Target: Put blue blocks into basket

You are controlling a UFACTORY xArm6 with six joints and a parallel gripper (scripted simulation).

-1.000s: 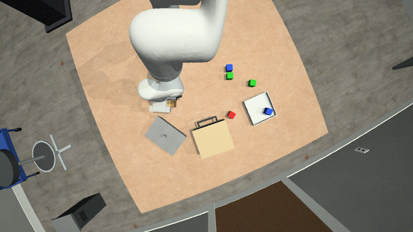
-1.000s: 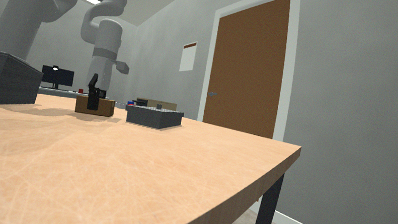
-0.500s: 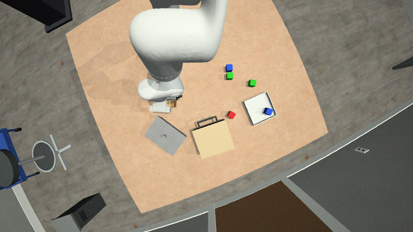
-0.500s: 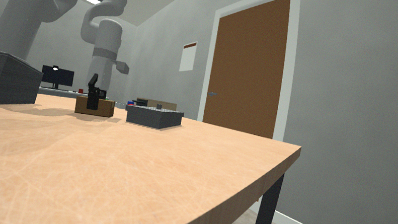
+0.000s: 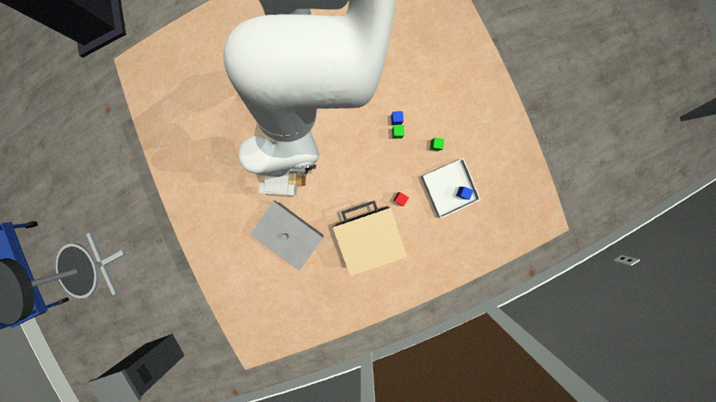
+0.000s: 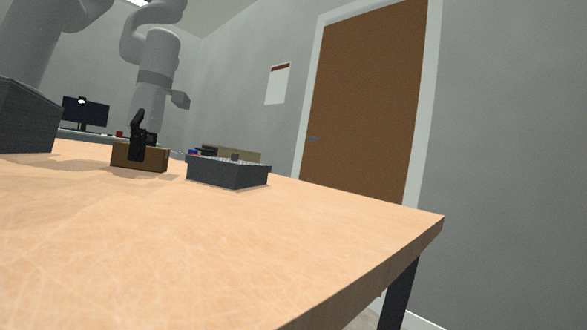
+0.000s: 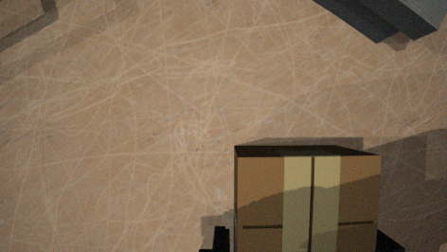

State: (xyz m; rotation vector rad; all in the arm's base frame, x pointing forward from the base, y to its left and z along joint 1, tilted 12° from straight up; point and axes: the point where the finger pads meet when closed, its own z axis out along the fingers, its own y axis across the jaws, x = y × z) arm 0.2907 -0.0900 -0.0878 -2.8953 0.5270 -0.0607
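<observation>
The small brown box is right at my hand. The rest, counted from my hand: light wooden cabinet (270 mm ahead, 160 mm to the left); red block (290 mm to the left, 190 mm ahead, 20 mm below); metal box (190 mm ahead, 80 mm to the right, 10 mm below).
</observation>
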